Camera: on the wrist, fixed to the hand. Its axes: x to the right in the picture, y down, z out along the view.
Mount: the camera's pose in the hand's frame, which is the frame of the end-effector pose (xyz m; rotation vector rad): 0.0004 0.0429 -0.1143 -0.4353 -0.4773 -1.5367
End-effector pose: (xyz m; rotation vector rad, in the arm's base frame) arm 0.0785 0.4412 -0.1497 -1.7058 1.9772 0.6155
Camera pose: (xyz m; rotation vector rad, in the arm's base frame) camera 0.0303 0.3778 -0.0572 -2.3519 -0.0819 0.6906
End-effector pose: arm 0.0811 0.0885 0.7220 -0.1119 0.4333 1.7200
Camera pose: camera 0.0207 0.0436 0.6259 -0.2521 -0.3741 0.2461
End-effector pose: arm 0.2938 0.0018 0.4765 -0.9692 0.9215 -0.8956
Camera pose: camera 0.1973 -0.0166 0.4041 -2.2196 -0.2470 -1.5995
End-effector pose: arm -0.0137 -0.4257 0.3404 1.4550 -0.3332 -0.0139
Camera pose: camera 0.0049 -0.3096 0.3733 0.9449 0.4557 -1.5741
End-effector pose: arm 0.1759 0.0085 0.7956 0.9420 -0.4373 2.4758
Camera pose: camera 0.0916 0.0225 0.7084 1.0405 -0.2041 0.7434
